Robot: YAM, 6 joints.
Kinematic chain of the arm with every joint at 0, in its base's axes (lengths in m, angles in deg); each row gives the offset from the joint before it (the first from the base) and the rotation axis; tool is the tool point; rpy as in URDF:
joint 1: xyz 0 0 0.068 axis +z
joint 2: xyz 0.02 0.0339 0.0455 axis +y
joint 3: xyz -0.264 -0.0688 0 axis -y
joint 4: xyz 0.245 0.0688 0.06 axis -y
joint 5: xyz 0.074 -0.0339 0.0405 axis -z
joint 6: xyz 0.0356 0 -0.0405 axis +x
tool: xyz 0 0 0 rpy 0 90 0
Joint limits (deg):
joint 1: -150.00..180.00
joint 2: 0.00..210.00
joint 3: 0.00..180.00
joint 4: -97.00..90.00
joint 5: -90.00..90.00
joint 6: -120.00..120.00
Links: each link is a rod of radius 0.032 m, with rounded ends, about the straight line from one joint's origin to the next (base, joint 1, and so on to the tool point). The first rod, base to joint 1, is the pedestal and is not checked.
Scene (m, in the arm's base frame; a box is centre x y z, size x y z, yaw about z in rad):
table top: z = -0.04
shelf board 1: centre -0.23 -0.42 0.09 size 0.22 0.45 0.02 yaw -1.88
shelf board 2: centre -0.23 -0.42 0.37 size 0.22 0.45 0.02 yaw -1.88
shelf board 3: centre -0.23 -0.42 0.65 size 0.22 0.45 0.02 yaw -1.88
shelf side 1: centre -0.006 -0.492 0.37 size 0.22 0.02 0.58 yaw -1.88
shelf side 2: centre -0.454 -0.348 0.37 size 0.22 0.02 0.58 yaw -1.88
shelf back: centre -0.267 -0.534 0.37 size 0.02 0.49 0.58 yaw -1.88
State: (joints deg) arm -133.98 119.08 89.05 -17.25 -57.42 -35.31
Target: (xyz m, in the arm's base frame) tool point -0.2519 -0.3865 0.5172
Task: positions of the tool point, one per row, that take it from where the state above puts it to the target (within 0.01 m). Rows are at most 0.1 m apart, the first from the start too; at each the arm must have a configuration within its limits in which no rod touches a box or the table.
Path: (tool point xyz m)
1: -0.2677 -0.2864 0.1999
2: -0.2306 -0.2246 0.1952
3: -0.1845 -0.1654 0.1923
4: -0.1326 -0.1120 0.1917
5: -0.0790 -0.0669 0.1931
6: -0.1306 -0.1074 0.2198
7: -0.1755 -0.1501 0.2700
8: -0.2050 -0.1880 0.3415
9: -0.2134 -0.2134 0.4273
10: -0.1987 -0.2202 0.5172
11: -0.2357 -0.3032 0.5319
12: -0.2520 -0.3865 0.5171

